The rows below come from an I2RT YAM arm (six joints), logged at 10 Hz.
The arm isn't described. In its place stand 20 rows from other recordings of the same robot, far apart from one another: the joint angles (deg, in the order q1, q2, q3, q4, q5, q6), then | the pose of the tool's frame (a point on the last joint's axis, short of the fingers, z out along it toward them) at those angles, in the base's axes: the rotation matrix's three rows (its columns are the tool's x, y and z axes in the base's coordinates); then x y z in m.
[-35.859 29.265 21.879 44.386 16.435 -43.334] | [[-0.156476, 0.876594, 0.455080], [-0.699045, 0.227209, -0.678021], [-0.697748, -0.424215, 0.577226]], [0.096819, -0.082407, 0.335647]
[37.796 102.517 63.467 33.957 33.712 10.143] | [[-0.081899, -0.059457, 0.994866], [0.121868, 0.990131, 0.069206], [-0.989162, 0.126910, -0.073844]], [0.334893, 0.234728, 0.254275]
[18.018 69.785 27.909 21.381 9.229 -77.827] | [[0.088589, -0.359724, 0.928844], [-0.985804, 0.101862, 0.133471], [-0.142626, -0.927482, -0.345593]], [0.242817, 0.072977, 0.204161]
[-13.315 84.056 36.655 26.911 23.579 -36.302] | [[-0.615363, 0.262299, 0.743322], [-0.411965, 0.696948, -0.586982], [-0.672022, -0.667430, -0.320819]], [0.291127, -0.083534, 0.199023]
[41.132 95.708 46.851 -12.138 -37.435 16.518] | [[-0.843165, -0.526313, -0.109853], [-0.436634, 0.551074, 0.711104], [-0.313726, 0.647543, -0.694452]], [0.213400, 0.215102, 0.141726]
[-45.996 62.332 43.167 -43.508 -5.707 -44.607] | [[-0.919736, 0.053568, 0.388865], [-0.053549, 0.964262, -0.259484], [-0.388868, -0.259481, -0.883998]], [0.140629, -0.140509, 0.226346]
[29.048 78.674 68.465 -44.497 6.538 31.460] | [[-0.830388, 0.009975, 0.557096], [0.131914, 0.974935, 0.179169], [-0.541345, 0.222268, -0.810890]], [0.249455, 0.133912, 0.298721]
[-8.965 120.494 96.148 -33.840 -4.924 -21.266] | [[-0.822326, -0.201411, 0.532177], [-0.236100, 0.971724, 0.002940], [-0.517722, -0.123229, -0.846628]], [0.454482, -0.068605, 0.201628]
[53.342 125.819 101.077 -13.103 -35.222 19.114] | [[-0.649735, -0.756197, -0.077523], [-0.424975, 0.276790, 0.861849], [-0.630270, 0.592919, -0.501205]], [0.284150, 0.416191, 0.216279]
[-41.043 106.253 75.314 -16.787 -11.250 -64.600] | [[-0.731722, -0.270344, 0.625697], [-0.537658, 0.793151, -0.286069], [-0.418935, -0.545734, -0.725719]], [0.312387, -0.262757, 0.211863]
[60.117 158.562 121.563 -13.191 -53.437 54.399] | [[-0.851088, -0.138636, -0.506389], [-0.508937, 0.454768, 0.730868], [0.128965, 0.879753, -0.457605]], [0.253452, 0.498462, 0.037334]
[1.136 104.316 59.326 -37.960 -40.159 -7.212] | [[-0.972557, -0.218111, 0.080997], [-0.115250, 0.754035, 0.646644], [-0.202115, 0.619563, -0.758479]], [0.312875, 0.029168, 0.138084]
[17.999 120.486 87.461 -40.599 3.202 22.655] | [[-0.955140, 0.080579, 0.284983], [0.094044, 0.994992, 0.033861], [-0.280827, 0.059142, -0.957934]], [0.402852, 0.128796, 0.152684]
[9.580 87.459 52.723 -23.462 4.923 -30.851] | [[-0.657284, -0.533809, 0.532001], [-0.629077, 0.777338, 0.002760], [-0.415018, -0.332856, -0.846739]], [0.297813, 0.047166, 0.193915]
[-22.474 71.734 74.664 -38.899 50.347 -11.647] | [[-0.697055, 0.693290, 0.182928], [0.148943, 0.389563, -0.908876], [-0.701377, -0.606291, -0.374808]], [0.227136, -0.123624, 0.379837]
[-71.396 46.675 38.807 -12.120 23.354 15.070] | [[0.151825, 0.983290, -0.100451], [0.297174, -0.142338, -0.944154], [-0.942675, 0.113495, -0.313819]], [0.047247, -0.184596, 0.294985]
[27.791 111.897 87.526 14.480 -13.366 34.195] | [[-0.493856, -0.456436, 0.740116], [0.357799, 0.669090, 0.651382], [-0.792518, 0.586502, -0.167122]], [0.414960, 0.228004, 0.293350]
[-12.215 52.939 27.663 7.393 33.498 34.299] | [[0.140771, 0.738963, 0.658875], [0.450326, 0.544881, -0.707327], [-0.881697, 0.396280, -0.256071]], [0.197898, -0.062944, 0.241979]
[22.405 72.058 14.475 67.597 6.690 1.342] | [[0.154336, -0.276184, 0.948632], [0.088789, 0.960128, 0.265085], [-0.984021, 0.043315, 0.172705]], [0.212696, 0.083203, 0.209022]
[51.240 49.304 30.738 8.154 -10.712 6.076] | [[-0.205722, -0.863715, 0.460082], [-0.090110, 0.484859, 0.869938], [-0.974453, 0.137508, -0.177576]], [0.124057, 0.165086, 0.272836]
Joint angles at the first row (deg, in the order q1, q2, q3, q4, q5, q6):
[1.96, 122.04, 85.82, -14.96, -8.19, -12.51]
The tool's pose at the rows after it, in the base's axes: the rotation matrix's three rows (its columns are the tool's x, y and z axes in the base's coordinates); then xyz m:
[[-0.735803, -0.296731, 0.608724], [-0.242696, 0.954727, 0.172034], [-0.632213, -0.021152, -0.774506]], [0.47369, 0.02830, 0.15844]
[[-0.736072, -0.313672, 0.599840], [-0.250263, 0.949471, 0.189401], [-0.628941, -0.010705, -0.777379]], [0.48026, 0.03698, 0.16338]
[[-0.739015, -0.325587, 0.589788], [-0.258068, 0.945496, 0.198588], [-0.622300, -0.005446, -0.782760]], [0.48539, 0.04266, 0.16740]
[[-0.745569, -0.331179, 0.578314], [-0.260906, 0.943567, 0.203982], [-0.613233, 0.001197, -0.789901]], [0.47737, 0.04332, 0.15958]
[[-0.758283, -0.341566, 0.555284], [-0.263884, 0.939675, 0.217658], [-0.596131, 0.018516, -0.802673]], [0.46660, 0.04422, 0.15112]
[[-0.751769, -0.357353, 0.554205], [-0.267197, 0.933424, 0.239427], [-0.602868, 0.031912, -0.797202]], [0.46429, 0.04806, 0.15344]
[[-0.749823, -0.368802, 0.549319], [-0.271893, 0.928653, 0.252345], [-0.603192, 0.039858, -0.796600]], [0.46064, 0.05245, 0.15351]
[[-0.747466, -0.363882, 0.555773], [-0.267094, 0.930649, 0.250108], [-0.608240, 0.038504, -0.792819]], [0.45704, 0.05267, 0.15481]
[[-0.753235, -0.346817, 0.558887], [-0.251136, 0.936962, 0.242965], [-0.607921, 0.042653, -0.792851]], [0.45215, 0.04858, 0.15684]
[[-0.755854, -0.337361, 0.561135], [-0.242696, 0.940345, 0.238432], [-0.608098, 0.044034, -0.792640]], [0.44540, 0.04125, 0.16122]
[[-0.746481, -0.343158, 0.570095], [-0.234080, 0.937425, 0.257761], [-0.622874, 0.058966, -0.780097]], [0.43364, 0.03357, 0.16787]
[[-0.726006, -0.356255, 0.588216], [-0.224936, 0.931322, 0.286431], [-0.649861, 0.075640, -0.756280]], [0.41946, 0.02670, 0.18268]
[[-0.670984, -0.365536, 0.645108], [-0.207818, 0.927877, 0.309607], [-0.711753, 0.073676, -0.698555]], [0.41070, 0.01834, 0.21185]
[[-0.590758, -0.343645, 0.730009], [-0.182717, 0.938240, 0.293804], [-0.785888, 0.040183, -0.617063]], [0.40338, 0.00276, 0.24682]
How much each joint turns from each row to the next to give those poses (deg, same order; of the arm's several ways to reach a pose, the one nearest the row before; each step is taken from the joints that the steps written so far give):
[0.85, 2.51, 4.79, -2.58, 0.03, 0.48]
[0.96, 1.25, 3.32, -2.43, -0.44, 0.28]
[0.61, 1.09, 2.91, -2.36, -0.20, 0.02]
[0.13, -1.00, -3.33, 1.58, -0.28, -0.04]
[0.16, -1.25, -3.71, 1.02, -0.81, -0.02]
[0.41, -0.63, -0.57, 0.22, -1.03, 0.06]
[0.55, -0.64, -1.00, 0.31, -0.46, 0.13]
[0.09, -0.94, -1.32, 0.81, 0.22, 0.35]
[-0.44, -1.27, -1.53, 0.30, 0.18, 0.64]
[-0.88, -1.86, -1.83, -0.06, -0.24, -0.20]
[-1.02, -3.16, -3.46, 1.02, -1.71, -0.41]
[-1.01, -4.42, -3.32, 0.49, -2.25, -0.42]
[-1.29, -4.85, -1.02, 0.74, -2.12, -0.15]
[-2.25, -4.85, -0.07, 1.79, -0.68, -0.02]

